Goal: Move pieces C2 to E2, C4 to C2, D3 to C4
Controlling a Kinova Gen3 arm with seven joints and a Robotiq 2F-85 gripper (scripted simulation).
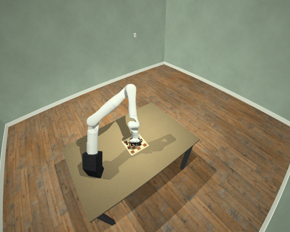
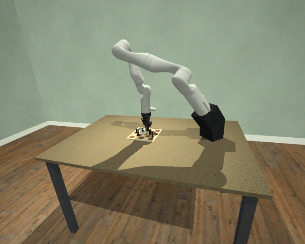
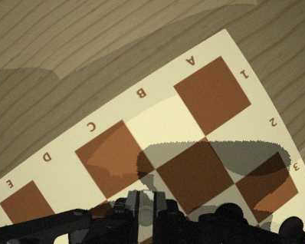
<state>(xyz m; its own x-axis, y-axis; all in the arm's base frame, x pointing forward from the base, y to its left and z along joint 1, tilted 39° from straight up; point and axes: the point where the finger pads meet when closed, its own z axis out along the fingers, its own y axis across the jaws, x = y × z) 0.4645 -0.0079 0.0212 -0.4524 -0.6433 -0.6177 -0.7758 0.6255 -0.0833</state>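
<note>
Right now my hand is 4 cm to the right of the chessboard and 3 cm above it. From my hand the other things lie so: black knight: 4 cm behind, 4 cm to the left, 1 cm below.
</note>
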